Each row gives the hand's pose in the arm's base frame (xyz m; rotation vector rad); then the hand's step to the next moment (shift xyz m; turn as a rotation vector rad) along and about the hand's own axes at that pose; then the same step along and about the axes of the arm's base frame.
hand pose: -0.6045 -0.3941 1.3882 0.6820 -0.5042 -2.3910
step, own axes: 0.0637 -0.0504 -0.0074 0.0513 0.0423 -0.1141
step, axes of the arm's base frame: -0.0619 -0.0039 -0.0530 0.0487 -0.0858 -0.0878
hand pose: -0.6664 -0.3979 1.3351 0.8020 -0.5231 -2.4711
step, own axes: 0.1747 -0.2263 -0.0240 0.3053 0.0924 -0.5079
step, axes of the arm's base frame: -0.1831 0.0815 -0.2053 0.1307 -0.3467 -0.4716
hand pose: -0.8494 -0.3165 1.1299 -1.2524 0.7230 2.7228
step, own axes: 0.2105 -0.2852 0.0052 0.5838 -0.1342 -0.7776
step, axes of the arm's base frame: -0.0753 0.2265 -0.2621 0.1890 -0.3020 -0.9146
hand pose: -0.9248 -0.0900 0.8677 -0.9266 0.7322 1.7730
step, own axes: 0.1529 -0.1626 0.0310 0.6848 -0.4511 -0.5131
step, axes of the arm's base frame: 0.1069 0.1548 -0.1241 0.3911 0.0703 -0.8819
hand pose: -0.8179 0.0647 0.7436 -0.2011 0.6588 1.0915
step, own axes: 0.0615 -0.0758 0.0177 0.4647 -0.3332 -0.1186
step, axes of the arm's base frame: 0.0910 0.0194 -0.0343 0.3797 0.1412 -0.4206
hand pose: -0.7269 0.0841 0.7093 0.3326 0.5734 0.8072
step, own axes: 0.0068 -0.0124 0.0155 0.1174 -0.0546 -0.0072
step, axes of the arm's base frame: 0.0202 -0.0039 0.0040 0.0923 0.0535 -0.0737
